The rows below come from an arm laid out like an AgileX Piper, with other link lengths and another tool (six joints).
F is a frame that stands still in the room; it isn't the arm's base.
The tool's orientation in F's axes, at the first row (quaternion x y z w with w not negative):
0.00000 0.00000 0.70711 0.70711
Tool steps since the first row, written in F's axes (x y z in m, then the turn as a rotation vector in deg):
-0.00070 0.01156 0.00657 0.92 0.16 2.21
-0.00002 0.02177 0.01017 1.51 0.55 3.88
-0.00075 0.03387 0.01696 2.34 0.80 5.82
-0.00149 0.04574 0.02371 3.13 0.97 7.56
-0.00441 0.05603 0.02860 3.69 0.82 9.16
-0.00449 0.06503 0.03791 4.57 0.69 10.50
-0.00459 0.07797 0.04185 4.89 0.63 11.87
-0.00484 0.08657 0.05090 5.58 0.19 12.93
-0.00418 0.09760 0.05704 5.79 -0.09 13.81
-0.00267 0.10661 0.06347 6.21 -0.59 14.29
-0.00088 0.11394 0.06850 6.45 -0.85 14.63
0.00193 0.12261 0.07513 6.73 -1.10 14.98
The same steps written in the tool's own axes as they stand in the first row. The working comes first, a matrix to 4 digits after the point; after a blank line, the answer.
The tool's axes in the first row as the columns of a matrix, in F's axes (used below as rounded here):
0.0000 -1.0000 0.0000
1.0000 0.0000 0.0000
0.0000 0.0000 1.0000

0.01156 0.00070 0.00657 0.16 -0.92 2.21
0.02177 0.00002 0.01017 0.55 -1.51 3.88
0.03387 0.00075 0.01696 0.80 -2.34 5.82
0.04574 0.00149 0.02371 0.97 -3.13 7.56
0.05603 0.00441 0.02860 0.82 -3.69 9.16
0.06503 0.00449 0.03791 0.69 -4.57 10.50
0.07797 0.00459 0.04185 0.63 -4.89 11.87
0.08657 0.00484 0.05090 0.19 -5.58 12.93
0.09760 0.00418 0.05704 -0.09 -5.79 13.81
0.10661 0.00267 0.06347 -0.59 -6.21 14.29
0.11394 0.00088 0.06850 -0.85 -6.45 14.63
0.12261 -0.00193 0.07513 -1.10 -6.73 14.98

